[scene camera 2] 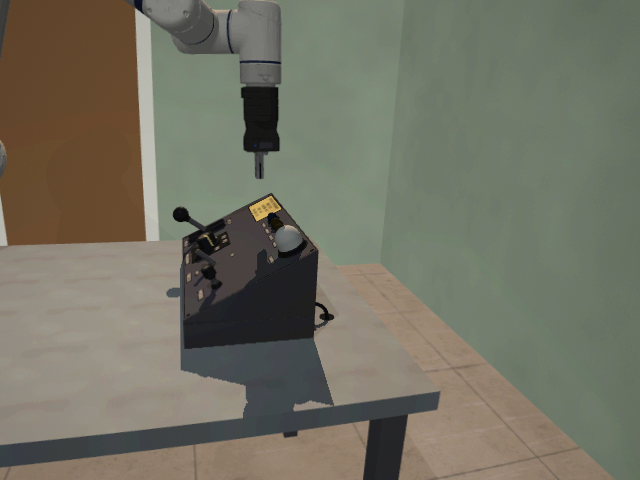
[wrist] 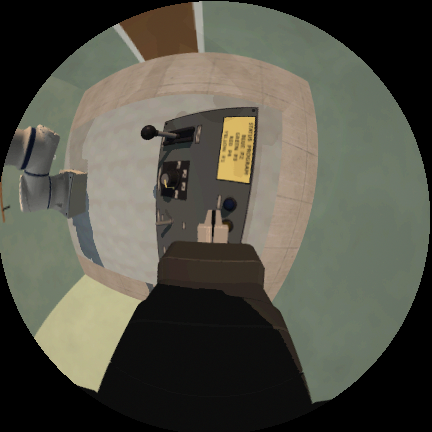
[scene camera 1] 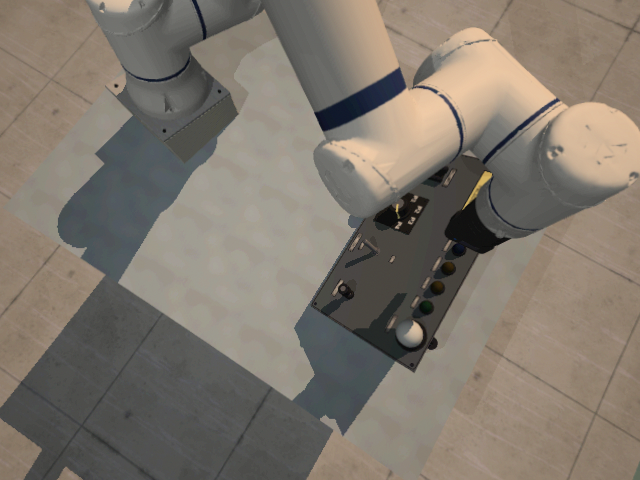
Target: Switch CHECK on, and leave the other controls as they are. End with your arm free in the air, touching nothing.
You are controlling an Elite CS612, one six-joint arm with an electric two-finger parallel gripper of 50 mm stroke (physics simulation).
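Frame: origin at the arm's base, x ahead, y left, z up, level; millimetres.
Where they show: gripper, fingertip midpoint: [scene camera 2: 259, 178] [wrist: 213, 217]; arm's base, origin of the base link: [wrist: 61, 191] [scene camera 1: 170, 88].
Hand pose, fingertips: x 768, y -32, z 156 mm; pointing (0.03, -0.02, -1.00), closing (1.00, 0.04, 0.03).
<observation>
Each offset is from my fingertips to the top centre of the thing. "pt": to the spot under its first point.
The dark sloped control panel [scene camera 1: 392, 279] [scene camera 2: 235, 276] [wrist: 205, 165] stands on the table. The lettering on its small switch labels is too small to read, so I cannot tell which control is CHECK. A slim metal toggle lever @(131 mm back, 72 mm right, 140 mm down) [scene camera 1: 369, 246] [scene camera 2: 205, 256] [wrist: 164, 222] and a short black control @(125 mm back, 193 mm right, 132 mm down) [scene camera 1: 345, 290] [scene camera 2: 208, 272] stick up along its low side. A rotary knob @(117 mm back, 47 mm left, 138 mm down) [scene camera 1: 399, 207] [scene camera 2: 206, 241] [wrist: 170, 179] sits on a P1–P4 plate. My gripper [scene camera 2: 259, 177] [wrist: 213, 217] is shut and empty, pointing down in the air above the panel's high side; the arm hides its fingers in scene camera 1.
A ball-topped lever @(173 mm back, 169 mm left, 106 mm down) [scene camera 2: 180, 214] [wrist: 148, 132] rises beside the rotary knob. Dark blue @(pt 31 mm ahead, 3 mm right, 84 mm down) [scene camera 1: 458, 249] [wrist: 229, 204], amber and green @(pt 24 mm ahead, 144 mm right, 83 mm down) [scene camera 1: 425, 306] lamps line the high side, with a white dome @(pt 14 mm ahead, 210 mm right, 55 mm down) [scene camera 1: 409, 333] [scene camera 2: 287, 240] and a yellow card @(39 mm ahead, 127 mm left, 87 mm down) [scene camera 2: 265, 207] [wrist: 235, 150]. A cable @(pt 112 mm ahead, 189 mm right, 256 mm down) [scene camera 2: 325, 311] lies behind.
</observation>
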